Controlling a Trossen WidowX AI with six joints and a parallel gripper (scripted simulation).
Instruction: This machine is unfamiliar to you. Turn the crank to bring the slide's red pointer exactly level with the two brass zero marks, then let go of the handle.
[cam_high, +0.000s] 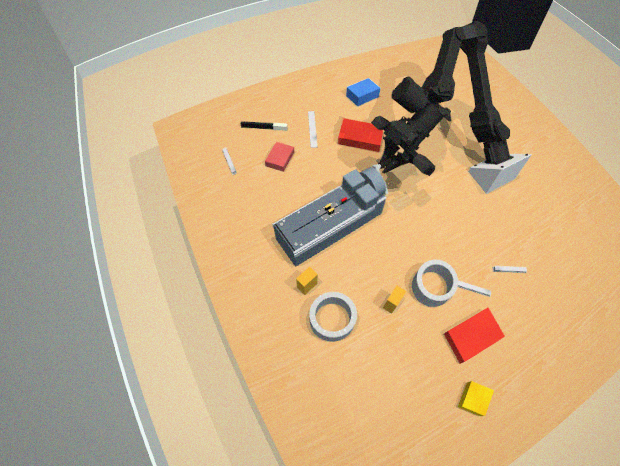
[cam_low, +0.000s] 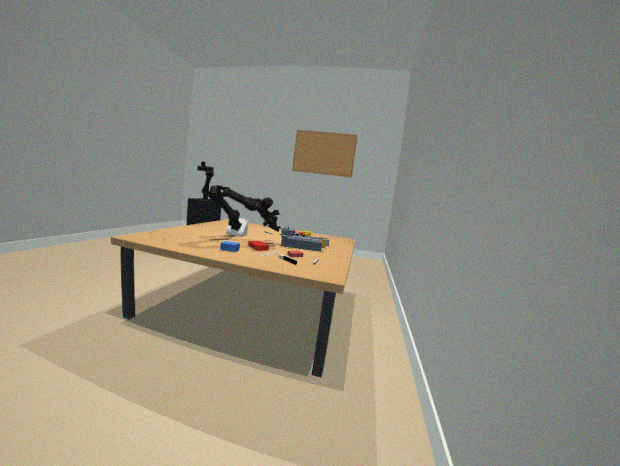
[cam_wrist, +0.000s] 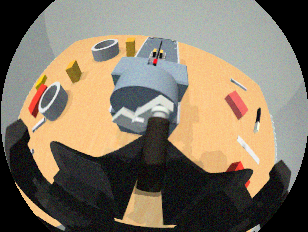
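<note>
Right now my gripper tip is 20 mm past the dark crank handle and 20 mm below it. The rest, counted from my gripper tip: red block: 200 mm ahead, 190 mm to the right, 80 mm below; blue block: 130 mm behind, 350 mm to the right, 70 mm below; red pointer: 120 mm ahead, 40 mm to the left, 10 mm below.
</note>
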